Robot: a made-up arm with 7 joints. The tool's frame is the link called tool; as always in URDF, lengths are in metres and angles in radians. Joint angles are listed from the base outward.
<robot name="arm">
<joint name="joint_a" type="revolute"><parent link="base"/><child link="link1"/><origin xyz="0.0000 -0.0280 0.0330" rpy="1.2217 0.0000 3.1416"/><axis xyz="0 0 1"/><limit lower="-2.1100" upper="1.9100"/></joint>
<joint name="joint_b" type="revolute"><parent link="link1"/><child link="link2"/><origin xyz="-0.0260 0.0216 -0.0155" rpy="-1.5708 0.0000 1.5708"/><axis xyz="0 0 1"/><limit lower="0.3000" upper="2.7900"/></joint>
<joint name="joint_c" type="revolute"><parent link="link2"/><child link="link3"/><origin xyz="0.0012 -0.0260 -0.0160" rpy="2.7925 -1.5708 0.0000"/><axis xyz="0 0 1"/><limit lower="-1.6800" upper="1.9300"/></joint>
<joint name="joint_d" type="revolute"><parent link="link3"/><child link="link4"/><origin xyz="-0.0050 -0.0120 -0.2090" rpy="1.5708 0.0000 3.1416"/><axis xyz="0 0 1"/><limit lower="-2.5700" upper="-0.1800"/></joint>
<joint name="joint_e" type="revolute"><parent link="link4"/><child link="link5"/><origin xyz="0.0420 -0.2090 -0.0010" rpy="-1.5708 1.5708 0.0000"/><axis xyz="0 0 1"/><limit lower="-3.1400" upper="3.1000"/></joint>
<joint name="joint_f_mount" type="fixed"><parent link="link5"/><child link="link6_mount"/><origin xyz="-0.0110 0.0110 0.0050"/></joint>
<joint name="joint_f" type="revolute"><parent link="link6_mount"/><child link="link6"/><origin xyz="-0.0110 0.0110 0.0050" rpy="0.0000 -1.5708 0.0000"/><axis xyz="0 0 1"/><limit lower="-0.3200" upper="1.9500"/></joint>
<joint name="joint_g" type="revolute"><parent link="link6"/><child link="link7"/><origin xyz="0.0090 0.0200 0.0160" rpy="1.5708 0.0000 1.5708"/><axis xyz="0 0 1"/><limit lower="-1.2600" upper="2.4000"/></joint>
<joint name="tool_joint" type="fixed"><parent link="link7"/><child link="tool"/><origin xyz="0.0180 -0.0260 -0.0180" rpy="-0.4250 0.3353 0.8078"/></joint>
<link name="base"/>
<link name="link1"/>
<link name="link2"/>
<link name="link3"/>
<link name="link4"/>
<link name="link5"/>
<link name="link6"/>
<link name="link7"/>
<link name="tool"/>
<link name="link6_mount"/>
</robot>
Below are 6 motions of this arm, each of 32 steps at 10 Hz.
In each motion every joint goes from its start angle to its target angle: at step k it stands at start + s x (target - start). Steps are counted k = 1, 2, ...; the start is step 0. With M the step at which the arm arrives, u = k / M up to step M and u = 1 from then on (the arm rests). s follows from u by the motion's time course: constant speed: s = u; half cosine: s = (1 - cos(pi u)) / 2; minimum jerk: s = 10 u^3 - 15 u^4 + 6 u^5.
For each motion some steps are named. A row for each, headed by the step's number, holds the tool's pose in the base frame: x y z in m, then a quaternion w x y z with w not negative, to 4 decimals.
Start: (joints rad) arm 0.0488 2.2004 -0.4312 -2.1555 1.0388 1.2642 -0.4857
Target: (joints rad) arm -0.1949 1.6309 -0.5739 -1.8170 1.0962 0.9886 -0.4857
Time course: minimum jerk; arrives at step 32
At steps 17, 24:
17: 0.2080 0.1045 0.0417 0.9882 0.0880 0.1078 -0.0647
24: 0.2172 0.1171 0.0216 0.9971 -0.0116 0.0480 -0.0582

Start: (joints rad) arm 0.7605 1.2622 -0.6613 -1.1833 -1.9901 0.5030 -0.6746
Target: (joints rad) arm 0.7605 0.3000 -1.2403 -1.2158 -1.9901 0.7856 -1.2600
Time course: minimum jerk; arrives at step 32
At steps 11, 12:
11: -0.1382 0.1584 -0.2140 0.1536 0.4066 0.2616 -0.8618
12: -0.1446 0.1417 -0.2212 0.1588 0.4041 0.2463 -0.8665

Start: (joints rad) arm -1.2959 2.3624 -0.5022 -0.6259 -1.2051 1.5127 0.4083
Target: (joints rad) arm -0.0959 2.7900 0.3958 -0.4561 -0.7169 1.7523 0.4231
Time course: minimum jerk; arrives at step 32
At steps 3, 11, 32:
3: -0.1125 0.2745 0.3011 0.0789 -0.7667 0.2746 -0.5749
11: -0.1204 0.2305 0.3513 0.1433 -0.7483 0.2954 -0.5763
32: 0.0470 0.0435 0.4752 0.2099 -0.6470 0.5333 -0.5029

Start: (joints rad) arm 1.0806 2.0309 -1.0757 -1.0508 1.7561 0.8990 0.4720
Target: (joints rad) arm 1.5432 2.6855 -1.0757 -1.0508 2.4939 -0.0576 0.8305
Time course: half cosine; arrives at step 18
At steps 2, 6, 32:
2: 0.0183 0.3688 0.0514 0.4780 0.4877 0.1242 0.7199
6: 0.0691 0.3679 0.0796 0.5158 0.4851 -0.0126 0.7061
32: 0.2521 0.3008 0.0881 0.6822 0.3192 -0.4056 0.5178

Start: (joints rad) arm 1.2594 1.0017 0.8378 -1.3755 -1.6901 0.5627 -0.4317
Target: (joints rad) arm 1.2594 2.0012 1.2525 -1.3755 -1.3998 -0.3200 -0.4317
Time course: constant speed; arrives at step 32
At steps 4, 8, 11, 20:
4: -0.0162 0.3057 -0.0514 0.4410 0.7443 0.3842 -0.3223
8: 0.0238 0.3103 -0.0291 0.4303 0.7462 0.3539 -0.3643
11: 0.0545 0.3094 -0.0134 0.4202 0.7457 0.3306 -0.3975
20: 0.1458 0.2853 0.0278 0.3775 0.7325 0.2592 -0.5038

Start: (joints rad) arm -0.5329 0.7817 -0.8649 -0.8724 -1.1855 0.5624 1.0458
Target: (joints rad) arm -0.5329 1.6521 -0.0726 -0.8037 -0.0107 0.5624 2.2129
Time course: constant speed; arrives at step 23
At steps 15, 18, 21, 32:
15: 0.2516 0.2279 0.0711 0.4851 -0.1399 -0.7703 0.3894
18: 0.2198 0.2494 0.1332 0.3360 -0.2182 -0.8132 0.4221
21: 0.1797 0.2623 0.1908 0.1809 -0.3037 -0.8336 0.4244
32: 0.1498 0.2661 0.2254 0.0784 -0.3637 -0.8325 0.4105

